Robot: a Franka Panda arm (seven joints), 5 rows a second.
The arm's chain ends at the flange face. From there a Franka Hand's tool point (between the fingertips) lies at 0.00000 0.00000 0.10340 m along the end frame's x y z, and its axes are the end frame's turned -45 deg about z.
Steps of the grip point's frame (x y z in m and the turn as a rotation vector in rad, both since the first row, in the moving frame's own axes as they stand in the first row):
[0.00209, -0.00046, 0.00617, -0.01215, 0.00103, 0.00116]
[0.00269, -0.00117, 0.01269, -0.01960, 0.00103, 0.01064]
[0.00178, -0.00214, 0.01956, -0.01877, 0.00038, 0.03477]
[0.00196, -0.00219, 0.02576, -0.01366, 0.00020, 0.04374]
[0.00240, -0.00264, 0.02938, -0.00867, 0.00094, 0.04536]
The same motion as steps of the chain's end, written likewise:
[0.00019, -0.00262, 0.00618, -0.00786, 0.00932, 0.00116]
[-0.00043, -0.00410, 0.01271, -0.01313, 0.01459, 0.01064]
[-0.00163, -0.00414, 0.01958, -0.01300, 0.01354, 0.03477]
[-0.00115, -0.00394, 0.02577, -0.00952, 0.00980, 0.04374]
[-0.00086, -0.00414, 0.02938, -0.00547, 0.00680, 0.04536]

